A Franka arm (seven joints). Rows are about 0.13 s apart.
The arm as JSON. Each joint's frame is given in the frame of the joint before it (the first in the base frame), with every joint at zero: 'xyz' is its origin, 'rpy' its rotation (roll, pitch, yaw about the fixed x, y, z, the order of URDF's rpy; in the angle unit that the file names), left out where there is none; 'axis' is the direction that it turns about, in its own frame. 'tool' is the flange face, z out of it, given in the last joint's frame.
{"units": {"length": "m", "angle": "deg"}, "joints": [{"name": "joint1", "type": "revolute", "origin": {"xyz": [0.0, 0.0, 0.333], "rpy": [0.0, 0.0, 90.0]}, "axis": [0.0, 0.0, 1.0]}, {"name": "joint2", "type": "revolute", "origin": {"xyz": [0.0, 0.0, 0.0], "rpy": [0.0, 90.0, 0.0]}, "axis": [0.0, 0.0, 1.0]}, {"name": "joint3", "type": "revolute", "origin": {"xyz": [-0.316, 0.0, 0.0], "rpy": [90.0, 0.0, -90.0]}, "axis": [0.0, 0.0, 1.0]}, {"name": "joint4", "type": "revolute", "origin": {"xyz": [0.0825, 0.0, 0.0], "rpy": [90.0, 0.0, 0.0]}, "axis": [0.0, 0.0, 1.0]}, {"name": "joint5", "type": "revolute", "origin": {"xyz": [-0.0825, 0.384, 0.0], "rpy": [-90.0, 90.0, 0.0]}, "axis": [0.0, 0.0, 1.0]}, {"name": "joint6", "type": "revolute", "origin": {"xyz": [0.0, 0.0, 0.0], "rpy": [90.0, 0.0, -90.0]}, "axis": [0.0, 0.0, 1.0]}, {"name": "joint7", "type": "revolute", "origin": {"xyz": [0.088, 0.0, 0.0], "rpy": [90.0, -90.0, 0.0]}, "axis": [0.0, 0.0, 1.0]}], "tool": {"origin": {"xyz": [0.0, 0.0, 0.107], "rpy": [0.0, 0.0, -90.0]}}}
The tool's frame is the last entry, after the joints.
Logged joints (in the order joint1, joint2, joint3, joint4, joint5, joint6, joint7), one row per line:
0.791 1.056 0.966 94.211 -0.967 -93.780 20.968
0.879 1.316 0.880 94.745 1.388 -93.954 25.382
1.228 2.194 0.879 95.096 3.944 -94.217 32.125
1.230 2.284 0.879 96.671 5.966 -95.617 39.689
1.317 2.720 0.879 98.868 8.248 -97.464 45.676
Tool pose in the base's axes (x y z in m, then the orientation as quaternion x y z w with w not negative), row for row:
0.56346 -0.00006 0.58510 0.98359 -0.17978 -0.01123 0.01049
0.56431 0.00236 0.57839 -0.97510 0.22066 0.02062 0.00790
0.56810 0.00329 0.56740 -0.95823 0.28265 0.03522 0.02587
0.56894 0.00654 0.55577 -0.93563 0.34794 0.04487 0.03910
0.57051 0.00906 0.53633 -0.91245 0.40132 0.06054 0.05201
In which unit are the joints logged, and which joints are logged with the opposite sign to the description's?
The joints are logged in degrees. Opposite sign: joint1, joint4, joint6.
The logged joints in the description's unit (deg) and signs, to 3 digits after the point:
-0.791 1.056 0.966 -94.211 -0.967 93.780 20.968
-0.879 1.316 0.880 -94.745 1.388 93.954 25.382
-1.228 2.194 0.879 -95.096 3.944 94.217 32.125
-1.230 2.284 0.879 -96.671 5.966 95.617 39.689
-1.317 2.720 0.879 -98.868 8.248 97.464 45.676

